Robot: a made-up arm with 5 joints.
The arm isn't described. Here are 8 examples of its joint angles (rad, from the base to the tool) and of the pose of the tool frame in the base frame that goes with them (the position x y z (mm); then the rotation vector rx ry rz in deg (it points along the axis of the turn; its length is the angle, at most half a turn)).
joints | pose
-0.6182 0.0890 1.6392 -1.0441 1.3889 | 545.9 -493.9 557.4 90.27 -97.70 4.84
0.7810 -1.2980 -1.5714 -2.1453 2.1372 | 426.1 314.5 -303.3 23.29 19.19 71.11
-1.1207 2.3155 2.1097 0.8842 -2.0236 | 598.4 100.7 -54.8 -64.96 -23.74 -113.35
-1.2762 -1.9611 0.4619 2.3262 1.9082 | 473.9 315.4 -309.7 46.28 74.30 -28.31
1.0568 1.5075 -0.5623 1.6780 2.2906 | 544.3 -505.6 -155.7 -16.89 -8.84 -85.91
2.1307 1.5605 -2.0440 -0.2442 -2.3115 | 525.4 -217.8 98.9 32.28 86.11 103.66
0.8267 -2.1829 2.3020 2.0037 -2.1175 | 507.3 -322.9 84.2 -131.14 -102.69 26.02
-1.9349 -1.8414 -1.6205 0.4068 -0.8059 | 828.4 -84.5 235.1 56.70 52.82 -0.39
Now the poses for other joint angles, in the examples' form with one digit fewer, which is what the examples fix.
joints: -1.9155 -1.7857 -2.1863 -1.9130 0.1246
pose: 313 311 669 22.1 -26.5 107.3
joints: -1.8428 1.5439 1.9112 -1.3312 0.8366
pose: 515 -518 377 104.4 -94.8 24.1
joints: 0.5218 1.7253 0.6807 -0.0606 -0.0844
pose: 884 -217 -254 167.4 -4.3 7.6
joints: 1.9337 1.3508 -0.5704 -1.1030 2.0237
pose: 475 -343 -431 -79.9 63.4 96.5
